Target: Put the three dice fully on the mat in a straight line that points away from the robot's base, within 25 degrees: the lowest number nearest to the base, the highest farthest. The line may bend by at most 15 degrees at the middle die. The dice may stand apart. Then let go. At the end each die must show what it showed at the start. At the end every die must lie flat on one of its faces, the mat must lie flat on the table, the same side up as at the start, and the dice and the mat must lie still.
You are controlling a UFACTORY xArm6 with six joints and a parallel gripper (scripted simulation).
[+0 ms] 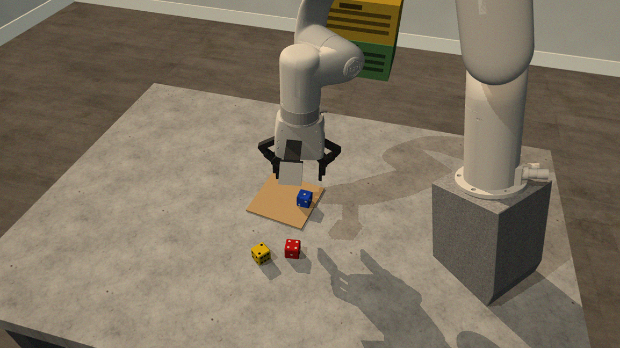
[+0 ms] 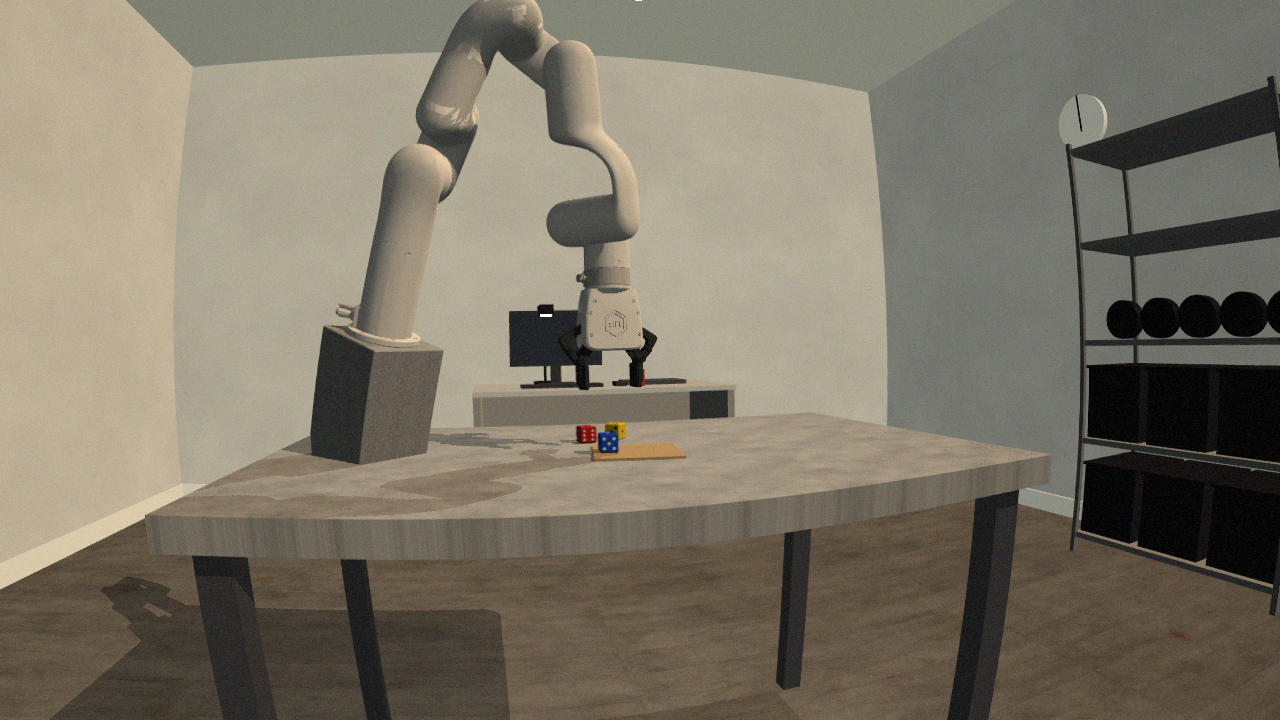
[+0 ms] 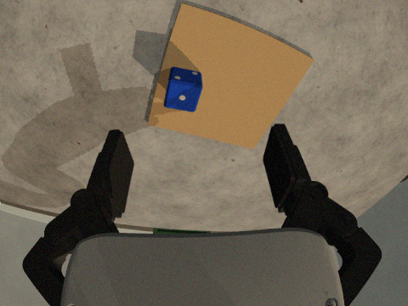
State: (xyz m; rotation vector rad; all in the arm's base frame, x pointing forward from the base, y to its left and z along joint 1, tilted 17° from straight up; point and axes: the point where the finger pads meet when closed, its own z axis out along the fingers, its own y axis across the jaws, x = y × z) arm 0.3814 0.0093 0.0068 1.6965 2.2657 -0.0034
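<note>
Right now my hand is 30 mm short of the yellow die, 160 mm to the right of it and 100 mm above it. The rest, counted from my hand: red die: 30 mm behind, 130 mm to the left, 100 mm below; then blue die: 10 mm behind, 20 mm to the right, 100 mm below; then mat: 40 mm ahead, 20 mm to the right, 110 mm below.
</note>
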